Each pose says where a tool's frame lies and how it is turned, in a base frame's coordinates. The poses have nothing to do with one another.
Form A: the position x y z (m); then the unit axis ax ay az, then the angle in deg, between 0 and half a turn.
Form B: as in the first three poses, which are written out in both.
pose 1, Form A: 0.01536 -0.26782 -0.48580 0.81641 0.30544 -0.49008 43.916
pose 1, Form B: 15.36 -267.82 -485.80 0.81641 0.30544 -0.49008 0.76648
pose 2, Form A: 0.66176 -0.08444 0.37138 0.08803 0.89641 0.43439 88.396
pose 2, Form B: 661.76 -84.44 371.38 0.08803 0.89641 0.43439 1.54280
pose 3, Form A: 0.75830 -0.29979 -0.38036 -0.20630 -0.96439 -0.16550 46.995
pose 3, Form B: 758.30 -299.79 -380.36 -0.20630 -0.96439 -0.16550 0.82022
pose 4, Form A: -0.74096 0.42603 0.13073 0.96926 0.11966 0.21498 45.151
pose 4, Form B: -740.96 426.03 130.73 0.96926 0.11966 0.21498 0.78803
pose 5, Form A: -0.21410 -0.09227 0.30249 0.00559 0.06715 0.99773 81.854
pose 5, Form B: -214.10 -92.27 302.49 0.00559 0.06715 0.99773 1.42862
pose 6, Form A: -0.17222 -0.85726 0.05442 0.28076 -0.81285 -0.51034 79.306
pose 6, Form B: -172.22 -857.26 54.42 0.28076 -0.81285 -0.51034 1.38415
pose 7, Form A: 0.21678 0.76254 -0.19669 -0.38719 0.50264 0.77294 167.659
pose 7, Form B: 216.78 762.54 -196.69 -0.38719 0.50264 0.77294 2.92620
